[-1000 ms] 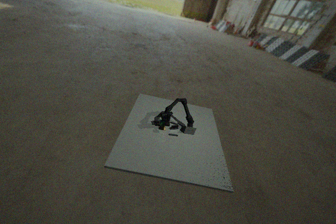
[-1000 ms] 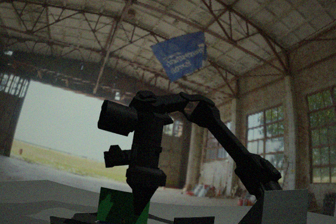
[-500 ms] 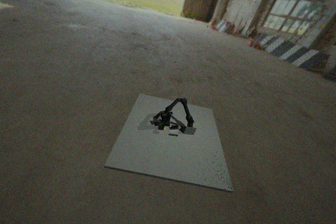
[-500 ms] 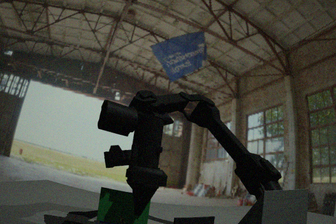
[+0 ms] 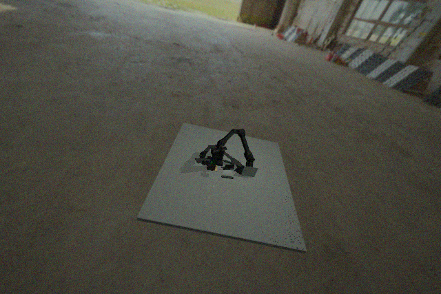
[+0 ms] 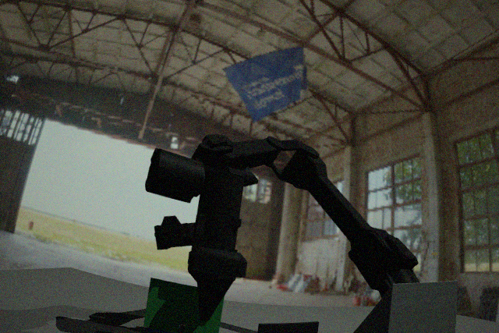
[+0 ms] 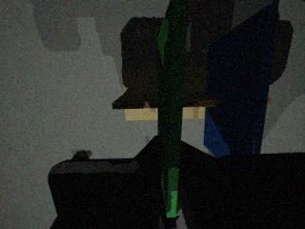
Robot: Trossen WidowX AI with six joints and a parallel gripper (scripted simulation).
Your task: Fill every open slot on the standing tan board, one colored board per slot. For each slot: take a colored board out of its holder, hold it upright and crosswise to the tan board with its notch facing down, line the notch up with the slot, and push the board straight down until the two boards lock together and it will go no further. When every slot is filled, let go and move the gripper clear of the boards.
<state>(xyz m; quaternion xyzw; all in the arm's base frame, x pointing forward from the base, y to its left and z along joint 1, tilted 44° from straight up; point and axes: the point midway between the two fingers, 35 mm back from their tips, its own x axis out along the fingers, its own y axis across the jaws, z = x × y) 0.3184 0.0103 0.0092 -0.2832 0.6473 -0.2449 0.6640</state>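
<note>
The green board is 3 cm ahead of my gripper tip. Round my gripper tip: tan board (4 cm below, 3 cm ahead, 2 cm to the right); dark flat piece (12 cm behind, 4 cm below, 1 cm to the right); blue board (5 cm to the right, 3 cm ahead, 1 cm below).
</note>
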